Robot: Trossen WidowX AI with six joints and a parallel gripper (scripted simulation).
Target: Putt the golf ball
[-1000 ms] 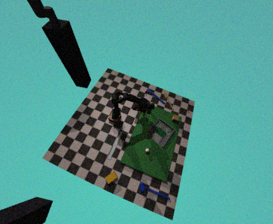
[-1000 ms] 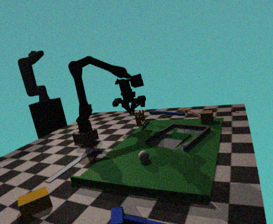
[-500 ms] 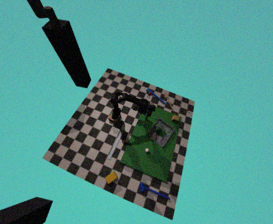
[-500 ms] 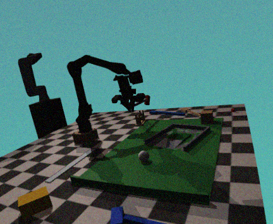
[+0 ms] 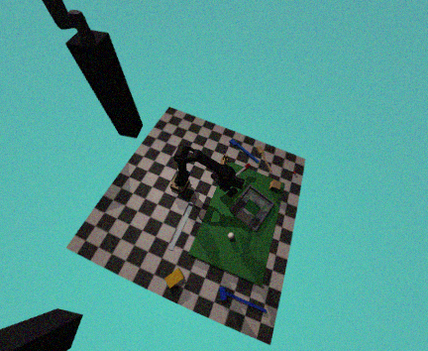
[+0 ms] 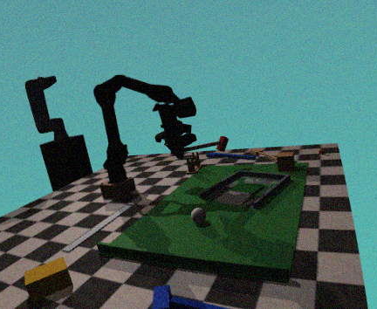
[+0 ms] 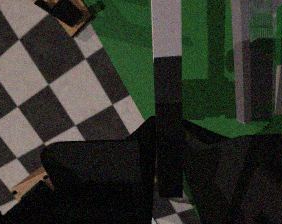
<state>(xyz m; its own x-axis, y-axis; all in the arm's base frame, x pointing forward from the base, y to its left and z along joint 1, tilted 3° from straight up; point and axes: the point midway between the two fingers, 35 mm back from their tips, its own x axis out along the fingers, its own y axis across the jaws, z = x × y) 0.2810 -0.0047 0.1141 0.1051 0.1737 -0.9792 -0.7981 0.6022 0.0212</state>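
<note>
The red putter is 70 mm ahead of my gripper tip, 90 mm to the left of it and 10 mm above it. Also, from my gripper tip: green mat: 180 mm ahead, 130 mm to the right, 120 mm below; brown block: 390 mm ahead, 130 mm to the left, 90 mm below; white golf ball: 110 mm ahead, 280 mm to the right, 100 mm below.
</note>
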